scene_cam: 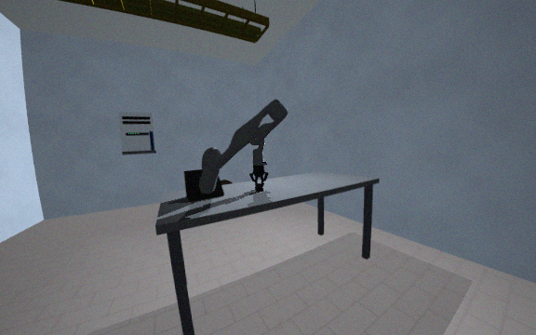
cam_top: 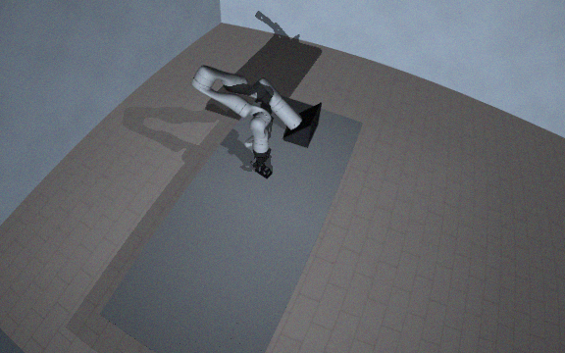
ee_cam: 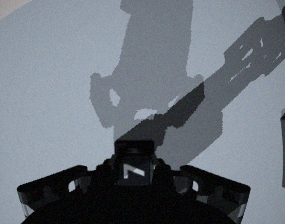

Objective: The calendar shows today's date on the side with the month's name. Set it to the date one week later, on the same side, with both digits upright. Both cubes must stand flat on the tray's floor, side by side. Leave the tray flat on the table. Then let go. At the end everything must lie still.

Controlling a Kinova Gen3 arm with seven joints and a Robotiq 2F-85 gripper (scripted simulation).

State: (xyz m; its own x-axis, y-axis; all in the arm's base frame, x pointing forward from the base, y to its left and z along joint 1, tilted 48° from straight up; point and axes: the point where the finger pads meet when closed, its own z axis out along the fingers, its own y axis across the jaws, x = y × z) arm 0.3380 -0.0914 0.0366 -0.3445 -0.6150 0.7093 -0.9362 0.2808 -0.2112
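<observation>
My hand is 3 cm above the dark calendar tray and 2 cm to the right of it.
</observation>
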